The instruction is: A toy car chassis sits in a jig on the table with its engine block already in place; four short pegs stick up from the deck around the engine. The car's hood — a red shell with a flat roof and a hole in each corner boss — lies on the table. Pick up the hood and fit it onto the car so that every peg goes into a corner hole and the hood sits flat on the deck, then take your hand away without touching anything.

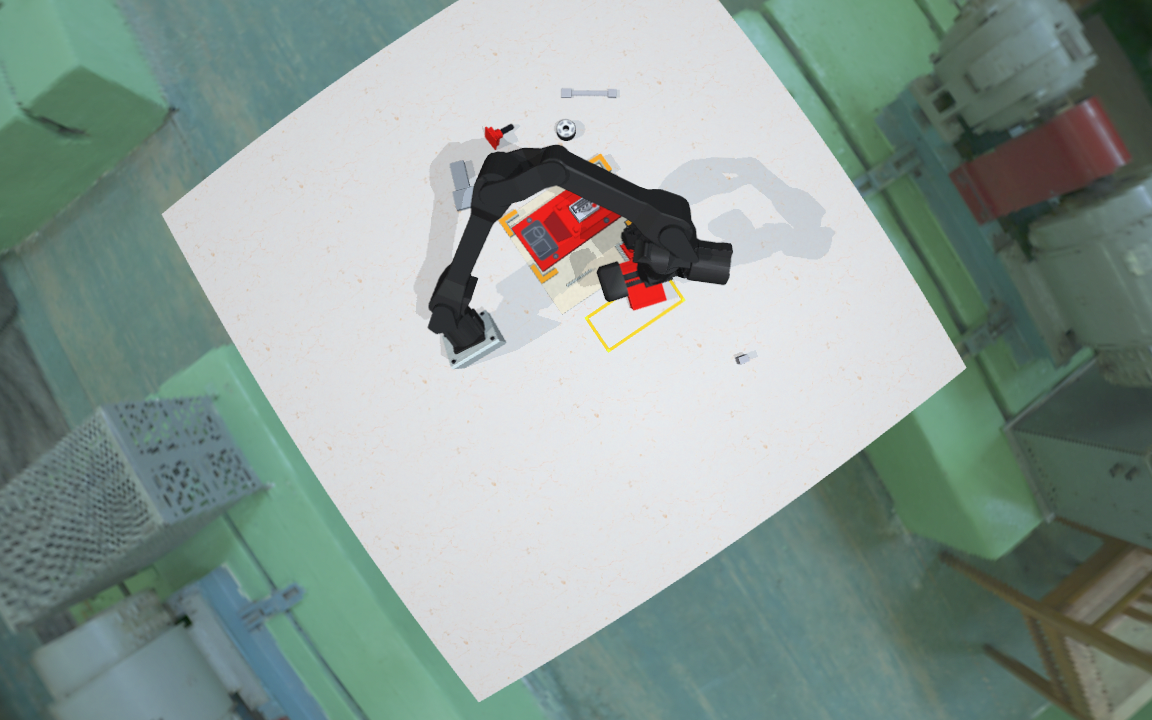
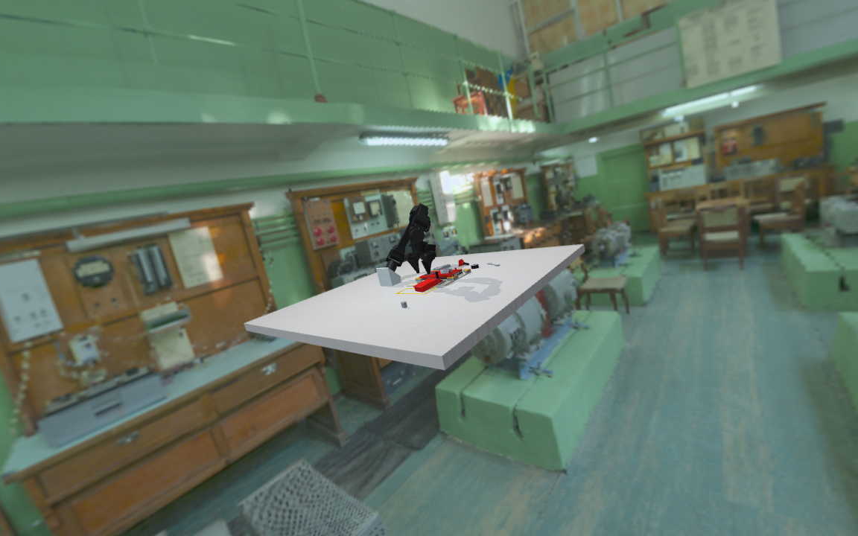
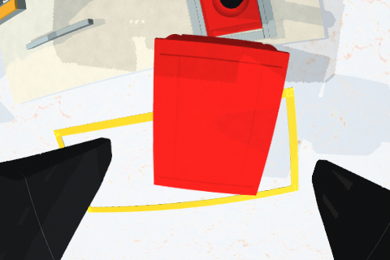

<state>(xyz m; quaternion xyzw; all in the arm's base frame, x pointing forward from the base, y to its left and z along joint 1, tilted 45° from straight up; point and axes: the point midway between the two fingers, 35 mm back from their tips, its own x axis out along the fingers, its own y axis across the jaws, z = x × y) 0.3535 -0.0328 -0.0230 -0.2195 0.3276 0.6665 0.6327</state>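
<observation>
The red hood lies 5 cm below my gripper tip. The rest, counted from my gripper tip: grey axle (41 cm to the left, 7 cm below, 7 cm ahead); wheel (35 cm to the left, 6 cm below, 1 cm behind).
</observation>
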